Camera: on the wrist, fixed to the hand. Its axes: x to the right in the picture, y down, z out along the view.
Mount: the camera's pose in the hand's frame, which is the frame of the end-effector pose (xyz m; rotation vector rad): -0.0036 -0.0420 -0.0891 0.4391 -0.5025 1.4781
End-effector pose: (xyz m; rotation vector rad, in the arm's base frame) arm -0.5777 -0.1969 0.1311 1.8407 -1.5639 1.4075
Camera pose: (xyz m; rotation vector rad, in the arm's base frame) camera -0.5806 -0.1123 0.1817 -0.5610 1.8447 -1.0285
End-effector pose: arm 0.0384 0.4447 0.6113 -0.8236 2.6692 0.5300
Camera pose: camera 0.0507 0.3761 0.6810 1.3281 2.2696 0.2929
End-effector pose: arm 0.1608 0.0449 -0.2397 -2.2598 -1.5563 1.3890
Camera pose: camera 0.1926 0.0989 -0.1636 1.9987 -0.5950 -1.6298
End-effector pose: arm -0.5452 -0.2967 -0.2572 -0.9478 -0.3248 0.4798
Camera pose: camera -0.4962 -0.3811 -0.2711 -0.4712 0.1091 2.0649
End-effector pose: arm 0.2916 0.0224 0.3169 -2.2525 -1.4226 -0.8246
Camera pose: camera 0.2270 -0.0128 0.3826 -2.3511 0.2140 0.4973
